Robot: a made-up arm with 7 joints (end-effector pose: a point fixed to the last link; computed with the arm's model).
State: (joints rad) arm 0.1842 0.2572 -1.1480 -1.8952 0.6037 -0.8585 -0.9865
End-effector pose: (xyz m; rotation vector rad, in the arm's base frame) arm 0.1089 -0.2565 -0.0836 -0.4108 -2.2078 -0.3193
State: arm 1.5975 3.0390 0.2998 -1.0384 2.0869 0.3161 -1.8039
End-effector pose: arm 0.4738 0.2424 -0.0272 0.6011 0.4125 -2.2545
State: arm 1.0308 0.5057 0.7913 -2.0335 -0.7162 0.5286 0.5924
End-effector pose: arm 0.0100 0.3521 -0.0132 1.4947 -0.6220 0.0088
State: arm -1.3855 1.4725 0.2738 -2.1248 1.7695 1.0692 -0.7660
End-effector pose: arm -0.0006 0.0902 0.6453 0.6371 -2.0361 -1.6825
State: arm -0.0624 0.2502 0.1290 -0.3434 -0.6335 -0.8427 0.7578
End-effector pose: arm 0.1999 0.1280 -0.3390 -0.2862 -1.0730 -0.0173
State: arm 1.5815 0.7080 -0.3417 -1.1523 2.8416 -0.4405 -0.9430
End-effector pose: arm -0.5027 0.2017 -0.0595 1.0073 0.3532 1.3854
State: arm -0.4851 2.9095 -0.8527 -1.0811 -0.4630 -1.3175 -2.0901
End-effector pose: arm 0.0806 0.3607 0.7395 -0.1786 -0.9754 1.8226
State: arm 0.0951 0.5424 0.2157 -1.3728 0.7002 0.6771 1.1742
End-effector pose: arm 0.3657 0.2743 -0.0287 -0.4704 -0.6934 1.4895
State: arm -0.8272 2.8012 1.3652 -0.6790 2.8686 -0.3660 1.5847
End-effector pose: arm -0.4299 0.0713 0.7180 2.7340 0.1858 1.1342
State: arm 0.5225 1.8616 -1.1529 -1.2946 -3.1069 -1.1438 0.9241
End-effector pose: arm -0.0109 0.5452 0.0230 0.8190 -1.9482 1.7233
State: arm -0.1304 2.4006 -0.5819 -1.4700 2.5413 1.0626 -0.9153
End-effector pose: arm 0.3377 0.4033 0.4664 0.1362 -0.3013 -0.4233
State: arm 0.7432 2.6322 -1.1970 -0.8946 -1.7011 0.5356 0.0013
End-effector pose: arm 0.1547 0.5688 0.5070 0.0214 -1.5162 1.6711
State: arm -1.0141 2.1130 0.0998 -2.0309 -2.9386 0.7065 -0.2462
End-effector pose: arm 0.1085 0.1005 0.6997 -1.1769 -1.1191 -0.8592
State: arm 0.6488 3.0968 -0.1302 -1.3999 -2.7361 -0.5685 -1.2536
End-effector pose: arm 0.5117 0.1934 0.3630 1.1810 -1.2299 -0.3282
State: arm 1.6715 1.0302 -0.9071 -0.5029 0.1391 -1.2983 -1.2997
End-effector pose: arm -0.6285 0.2730 0.2462 -0.5986 -0.1078 -1.6710
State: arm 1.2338 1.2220 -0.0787 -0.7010 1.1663 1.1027 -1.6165
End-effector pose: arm -0.2519 0.5649 0.0112 -0.3358 1.2337 -0.4860
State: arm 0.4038 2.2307 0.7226 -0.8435 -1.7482 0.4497 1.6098
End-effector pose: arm 0.3448 0.4455 0.5818 2.5551 -1.0649 -0.8585
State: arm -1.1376 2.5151 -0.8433 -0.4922 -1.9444 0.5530 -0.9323
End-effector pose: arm -0.1649 0.5058 0.6459 0.7062 3.0085 -0.4720
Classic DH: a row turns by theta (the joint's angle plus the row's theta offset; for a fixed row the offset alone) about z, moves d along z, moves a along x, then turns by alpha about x. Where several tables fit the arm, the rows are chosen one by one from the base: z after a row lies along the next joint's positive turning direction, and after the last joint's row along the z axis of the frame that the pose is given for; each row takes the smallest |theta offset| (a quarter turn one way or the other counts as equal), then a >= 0, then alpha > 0; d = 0 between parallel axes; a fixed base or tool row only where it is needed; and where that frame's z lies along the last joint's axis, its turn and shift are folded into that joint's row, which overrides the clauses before.
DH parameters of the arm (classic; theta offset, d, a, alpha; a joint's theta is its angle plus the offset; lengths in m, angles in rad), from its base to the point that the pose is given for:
base (fixed): 0 0.2451 -0.022 -1.2217
joint 1: 1.5708 0.018 0.0003 1.5708
joint 2: 1.2217 0.031 -0.008 -1.5708
joint 3: -1.5708 -0.324 0.073 -1.5708
joint 4: 0 -0.003 -0.018 1.5708
joint 5: 0 -0.324 0.027 -1.5708
joint 6: 0 -0.021 0.015 1.5708
joint 7: 0.8885 0 -0.0206 0
tool (fixed): -0.8885 0.023 0 0

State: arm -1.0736 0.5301 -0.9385 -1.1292 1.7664 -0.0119 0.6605
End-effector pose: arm 0.5312 -0.1577 0.2017 -1.3253 -0.8444 0.4296
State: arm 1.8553 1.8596 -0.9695 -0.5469 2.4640 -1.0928 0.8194
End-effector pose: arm -0.2735 0.5938 0.3289 1.2510 -0.7503 0.0907
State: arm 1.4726 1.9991 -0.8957 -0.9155 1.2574 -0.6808 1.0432
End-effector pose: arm -0.2105 0.5737 0.1746 0.6977 -0.0196 0.2986
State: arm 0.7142 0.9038 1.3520 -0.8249 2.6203 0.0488 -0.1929
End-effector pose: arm -0.1935 0.5990 0.1682 -0.0516 -2.3147 2.0922
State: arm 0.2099 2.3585 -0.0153 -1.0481 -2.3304 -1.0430 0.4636
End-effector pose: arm 0.3565 0.4102 0.5541 0.7042 1.9524 -1.8469
